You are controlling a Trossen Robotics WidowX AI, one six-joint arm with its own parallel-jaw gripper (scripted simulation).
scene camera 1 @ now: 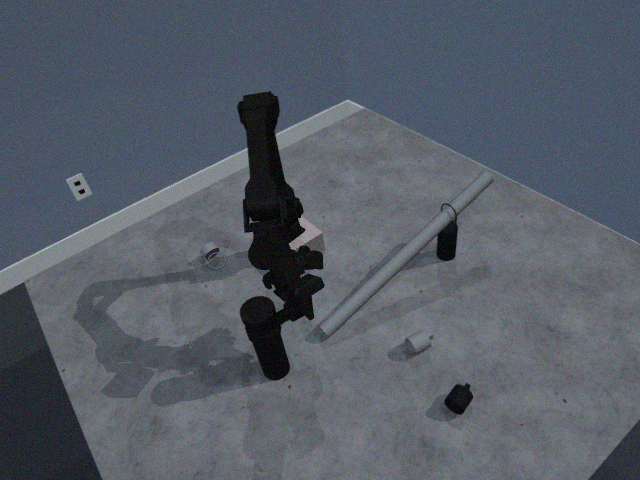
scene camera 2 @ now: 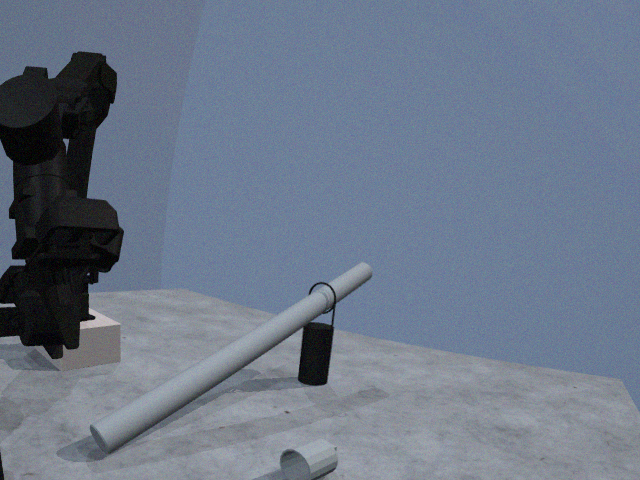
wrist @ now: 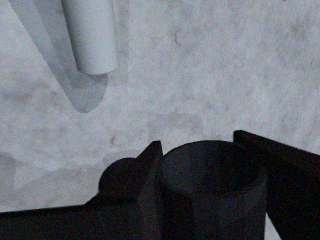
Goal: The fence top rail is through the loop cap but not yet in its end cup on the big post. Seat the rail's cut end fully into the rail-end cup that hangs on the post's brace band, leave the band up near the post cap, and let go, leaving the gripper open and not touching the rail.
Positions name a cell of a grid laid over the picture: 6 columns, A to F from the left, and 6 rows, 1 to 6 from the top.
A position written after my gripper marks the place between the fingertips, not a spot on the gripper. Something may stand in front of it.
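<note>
A top rail (scene camera 1: E3) and a dark post (scene camera 2: C5) are visible. My gripper appears in scene camera 2 (scene camera 2: A5), in scene camera 1 (scene camera 1: C4) and in the wrist view (wrist: D4).
</note>
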